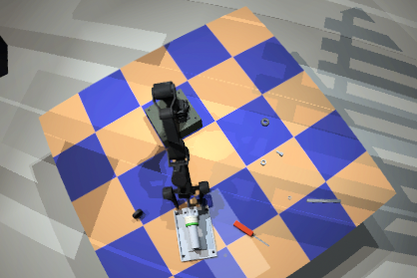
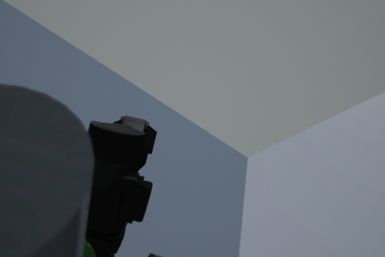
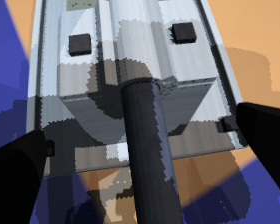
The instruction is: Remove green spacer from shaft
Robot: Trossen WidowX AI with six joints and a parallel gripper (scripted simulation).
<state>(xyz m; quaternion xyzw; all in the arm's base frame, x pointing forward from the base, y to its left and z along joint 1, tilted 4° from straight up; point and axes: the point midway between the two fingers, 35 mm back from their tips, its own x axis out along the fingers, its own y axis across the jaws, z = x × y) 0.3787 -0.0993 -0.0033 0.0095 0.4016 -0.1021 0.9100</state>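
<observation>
Now: gripper tip 20 mm short of the blue-grey shaft and 20 mm below it. The rest, counted from my gripper tip: pale disc 50 mm ahead, 10 mm to the right, 20 mm above; green spacer 80 mm ahead, 20 mm to the right, 20 mm above; black piece 60 mm behind, 220 mm to the right, 30 mm below.
</observation>
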